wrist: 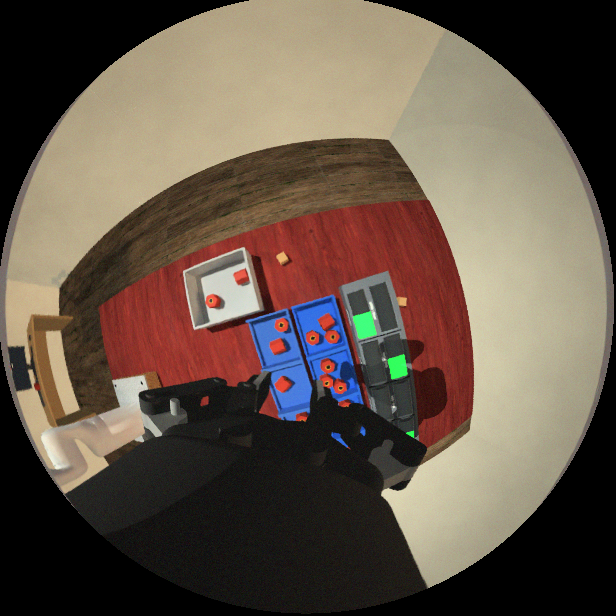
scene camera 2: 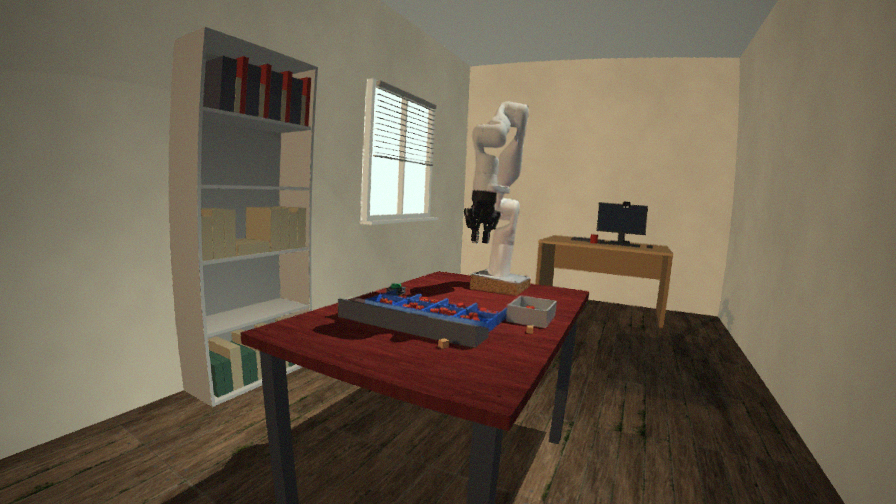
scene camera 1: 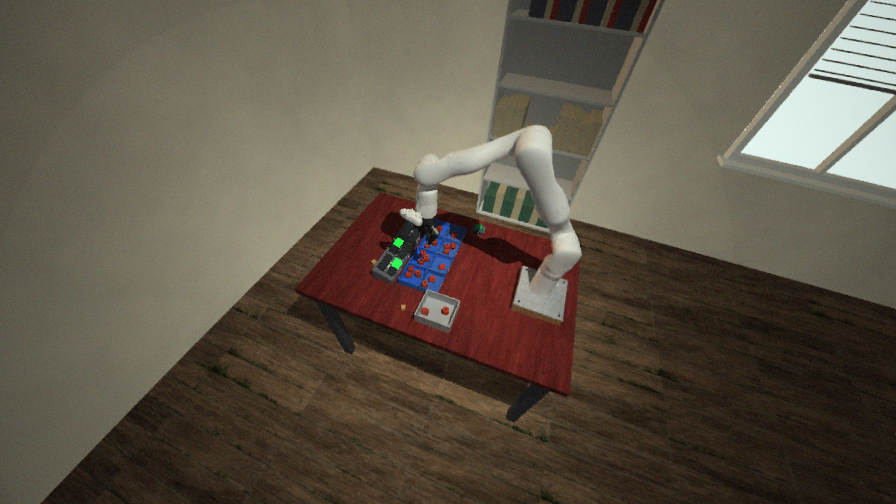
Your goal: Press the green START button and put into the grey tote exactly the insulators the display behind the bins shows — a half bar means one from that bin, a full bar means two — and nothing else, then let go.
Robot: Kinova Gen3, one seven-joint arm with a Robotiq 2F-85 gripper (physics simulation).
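Observation:
The grey tote [scene camera 1: 436, 309] [wrist: 222, 287] holds two red insulators, one round [wrist: 213, 300] and one blocky [wrist: 241, 276]. The blue bins [scene camera 1: 432, 257] [wrist: 307, 356] hold several red insulators. The grey display [wrist: 382, 356] behind them shows green bars [wrist: 363, 326] [wrist: 396, 366], and a third green patch [wrist: 410, 433] shows at its near end, partly hidden by a finger. My gripper [scene camera 2: 481, 238] [wrist: 288, 387] hangs high above the far bins, open and empty. The green START button [scene camera 1: 479, 229] [scene camera 2: 394, 288] sits beyond the bins.
Two small tan cubes [wrist: 282, 258] [wrist: 402, 301] lie loose on the red table near the tote and the display. The arm's base plate [scene camera 1: 540, 297] stands at the table's right side. A bookshelf [scene camera 2: 250, 213] stands beside the table.

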